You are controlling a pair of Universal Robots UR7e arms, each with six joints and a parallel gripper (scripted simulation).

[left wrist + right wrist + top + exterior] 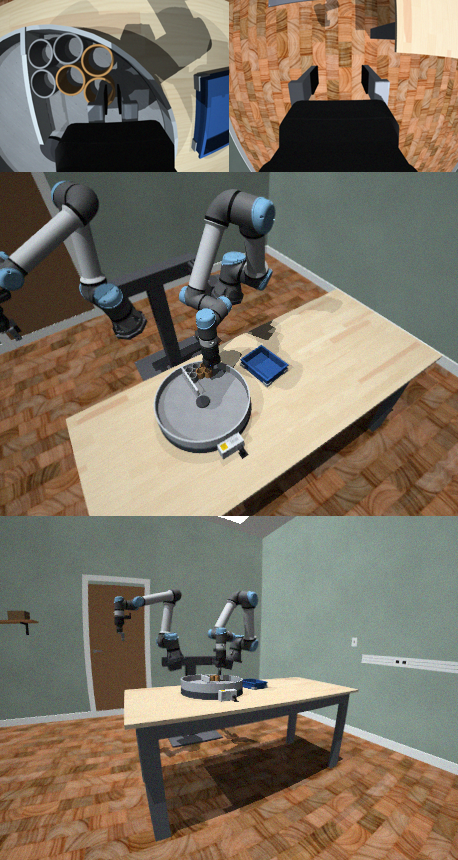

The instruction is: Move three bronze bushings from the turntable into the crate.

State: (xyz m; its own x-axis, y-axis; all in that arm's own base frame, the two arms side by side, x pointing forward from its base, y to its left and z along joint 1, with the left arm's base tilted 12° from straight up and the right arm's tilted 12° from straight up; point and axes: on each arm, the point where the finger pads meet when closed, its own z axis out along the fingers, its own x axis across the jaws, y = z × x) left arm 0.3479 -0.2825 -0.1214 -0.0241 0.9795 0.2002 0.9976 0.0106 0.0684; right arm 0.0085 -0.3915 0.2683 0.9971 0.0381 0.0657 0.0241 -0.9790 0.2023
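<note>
The blue crate is 26 cm to the left of my left hand, 9 cm below it and 4 cm ahead of it. Round my left hand: turntable (13 cm ahead, 9 cm to the right, 6 cm below).
</note>
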